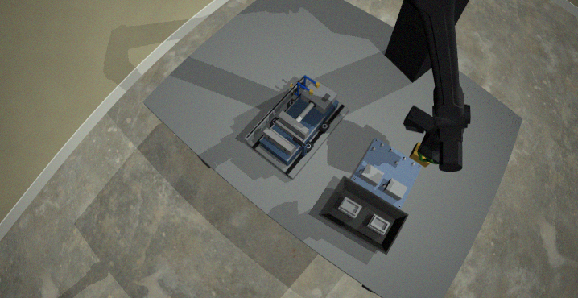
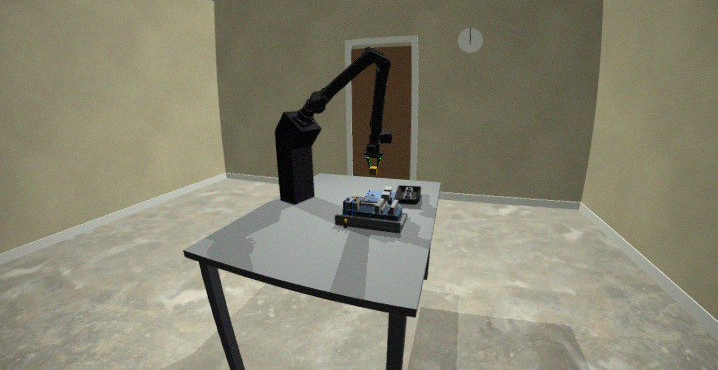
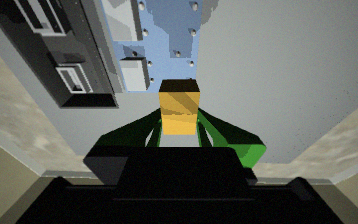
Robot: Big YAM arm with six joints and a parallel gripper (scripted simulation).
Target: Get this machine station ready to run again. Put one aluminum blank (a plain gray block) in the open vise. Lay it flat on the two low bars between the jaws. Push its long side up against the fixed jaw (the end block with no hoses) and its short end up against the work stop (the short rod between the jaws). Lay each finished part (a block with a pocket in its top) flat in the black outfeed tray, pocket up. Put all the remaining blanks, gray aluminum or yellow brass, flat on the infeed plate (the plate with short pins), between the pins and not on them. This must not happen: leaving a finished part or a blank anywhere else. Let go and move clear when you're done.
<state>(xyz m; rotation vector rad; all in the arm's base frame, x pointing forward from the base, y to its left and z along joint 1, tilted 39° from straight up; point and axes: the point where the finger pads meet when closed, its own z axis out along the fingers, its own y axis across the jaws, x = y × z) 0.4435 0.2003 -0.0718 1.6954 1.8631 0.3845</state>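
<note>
The yellow brass blank lies 2 cm below my hand. The rest, counted from my hand: moving jaw: 11 cm ahead, 37 cm to the right, 8 cm below; blue infeed plate: 5 cm ahead, 5 cm to the right, 16 cm below; white rod: 6 cm ahead, 37 cm to the right, 8 cm below.
</note>
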